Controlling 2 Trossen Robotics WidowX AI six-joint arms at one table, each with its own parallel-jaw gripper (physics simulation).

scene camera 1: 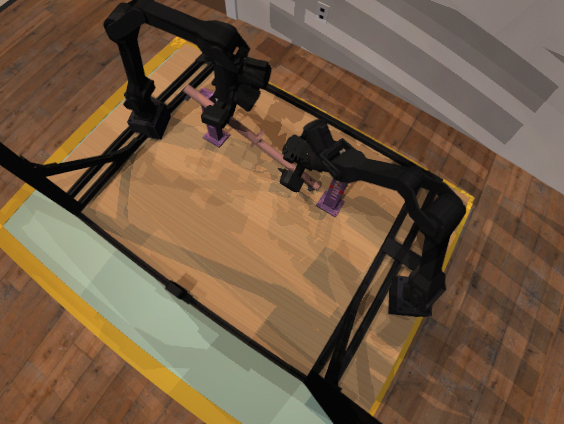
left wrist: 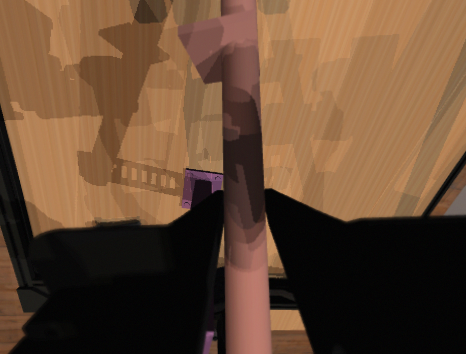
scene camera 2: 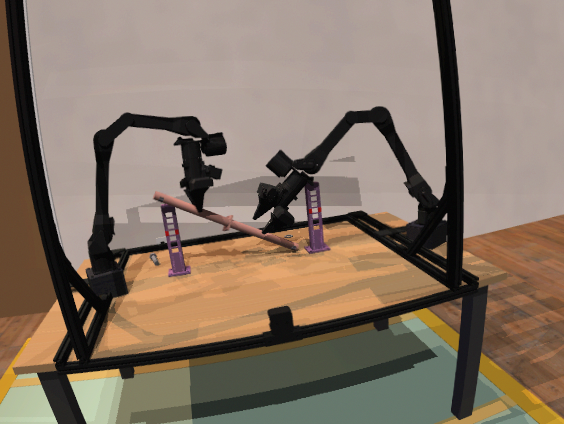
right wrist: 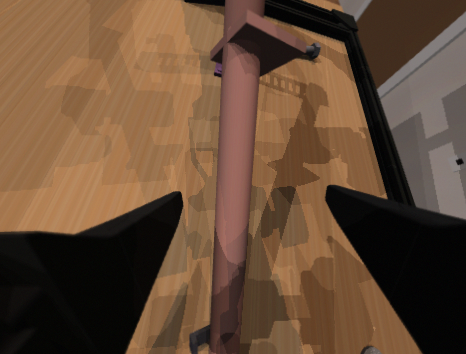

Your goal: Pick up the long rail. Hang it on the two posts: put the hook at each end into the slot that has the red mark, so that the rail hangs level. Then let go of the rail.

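Where they show: left gripper, fingertip midpoint: (scene camera 1: 228, 119) (left wrist: 243, 196) (scene camera 2: 199, 211); right gripper, fingertip midpoint: (scene camera 2: 258, 226) (right wrist: 252, 195); left arm's base, origin of the base link: (scene camera 1: 145, 112) (scene camera 2: 103, 269); right arm's base, origin of the base link: (scene camera 1: 414, 295).
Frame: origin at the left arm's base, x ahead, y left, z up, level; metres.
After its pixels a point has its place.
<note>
The long pink rail (scene camera 1: 272, 151) {x 0.443, y -0.086, z 0.041 m} (scene camera 2: 245, 229) {x 0.434, y -0.091, z 0.032 m} (left wrist: 247, 300) {x 0.273, y -0.041, z 0.146 m} (right wrist: 237, 140) {x 0.449, y -0.086, z 0.039 m} slants, its left end above the left post's top and its right end low near the table, left of the right post. A dark hook (right wrist: 200, 339) {x 0.573, y -0.131, z -0.056 m} shows near its lower end. The purple left post (scene camera 1: 216, 134) {x 0.244, y -0.017, z -0.032 m} (scene camera 2: 176, 260) {x 0.226, y -0.010, z -0.031 m} and right post (scene camera 1: 331, 202) {x 0.642, y -0.174, z -0.032 m} (scene camera 2: 316, 240) {x 0.635, y -0.172, z -0.040 m} stand upright with red marks partway up. My left gripper (scene camera 2: 200, 209) {x 0.311, y -0.052, z 0.109 m} (left wrist: 243, 196) {x 0.311, y -0.052, z 0.109 m} is shut on the rail between its left end and middle plate. My right gripper (scene camera 2: 259, 225) {x 0.483, y -0.083, z 0.029 m} (right wrist: 252, 195) {x 0.483, y -0.083, z 0.029 m} is open; the rail's lower half lies between its fingers in the right wrist view, ungripped.
A grey bolt (scene camera 2: 155, 259) {x 0.197, y 0.135, z -0.057 m} (right wrist: 313, 50) {x 0.207, y 0.175, z -0.057 m} lies on the table left of the left post. A small ring (scene camera 2: 288, 236) {x 0.655, y 0.017, z -0.070 m} lies behind the rail's low end. A black frame (scene camera 2: 200, 347) {x 0.106, y -0.465, z -0.080 m} borders the table, with a black block (scene camera 2: 280, 320) {x 0.260, y -0.528, z -0.037 m} at the front.
</note>
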